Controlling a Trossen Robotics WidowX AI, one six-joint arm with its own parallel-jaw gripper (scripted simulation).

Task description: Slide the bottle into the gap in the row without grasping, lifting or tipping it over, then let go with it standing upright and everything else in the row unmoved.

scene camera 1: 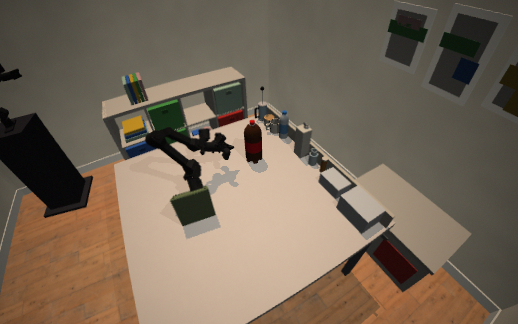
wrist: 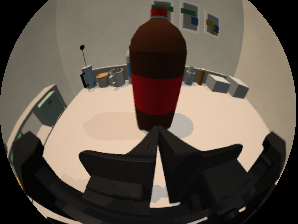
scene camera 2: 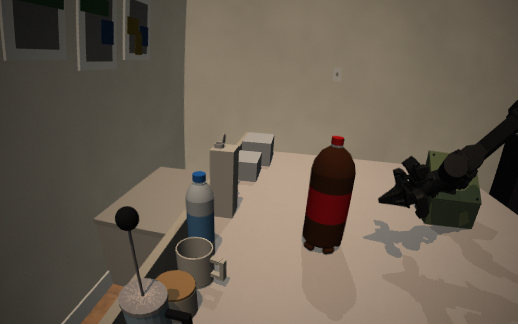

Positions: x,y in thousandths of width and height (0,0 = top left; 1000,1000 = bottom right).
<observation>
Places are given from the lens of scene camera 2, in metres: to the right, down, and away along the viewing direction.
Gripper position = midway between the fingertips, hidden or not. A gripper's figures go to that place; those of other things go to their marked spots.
my gripper (scene camera 2: 731,619): 0.30, 0.10, 0.67
water bottle (scene camera 2: 385,610): -0.13, 0.08, 0.59
tall grey carton (scene camera 2: 433,489): -0.10, -0.01, 0.78
The marked spots on the tall grey carton and the water bottle are 0.21 m apart.
</observation>
